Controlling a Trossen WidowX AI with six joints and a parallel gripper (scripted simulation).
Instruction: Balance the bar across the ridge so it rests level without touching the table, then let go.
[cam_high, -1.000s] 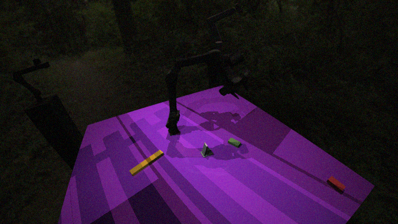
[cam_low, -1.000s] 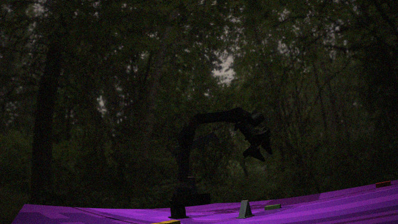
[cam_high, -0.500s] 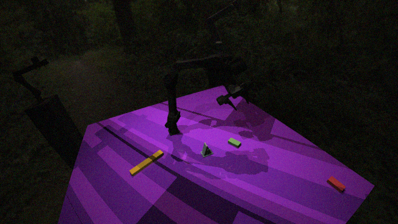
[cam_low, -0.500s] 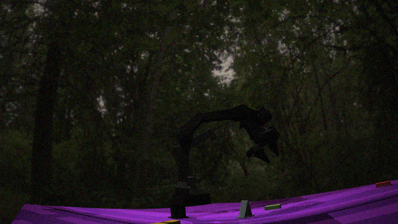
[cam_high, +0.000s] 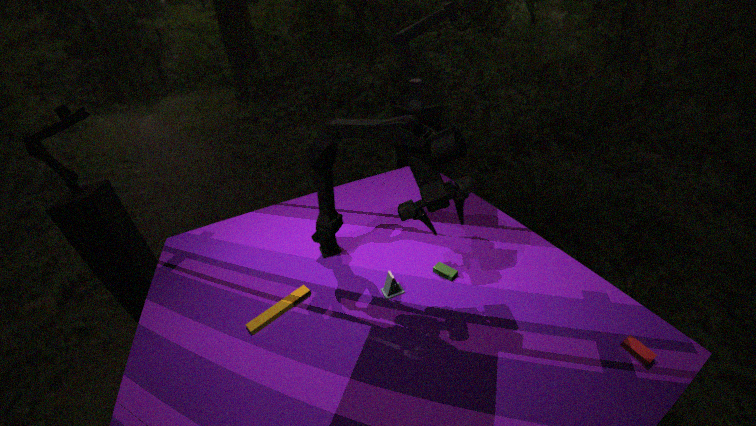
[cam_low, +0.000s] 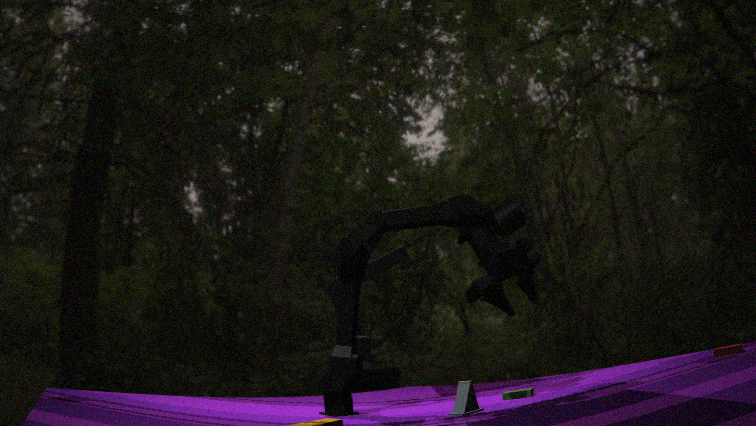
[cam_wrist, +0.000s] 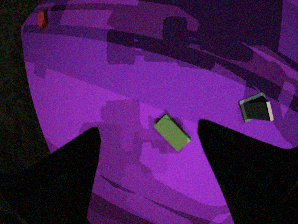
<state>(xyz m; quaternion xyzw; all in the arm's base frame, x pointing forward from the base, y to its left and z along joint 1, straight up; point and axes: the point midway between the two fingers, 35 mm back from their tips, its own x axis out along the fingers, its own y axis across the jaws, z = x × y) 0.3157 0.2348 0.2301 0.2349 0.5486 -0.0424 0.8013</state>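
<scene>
My gripper tip is 45 cm to the left of the yellow bar, 19 cm above it and 14 cm past it. From my gripper tip the other things lie so: red block: 41 cm ahead, 26 cm to the left, 19 cm below; then green block: 19 cm below, 4 cm behind, 3 cm to the left.
</scene>
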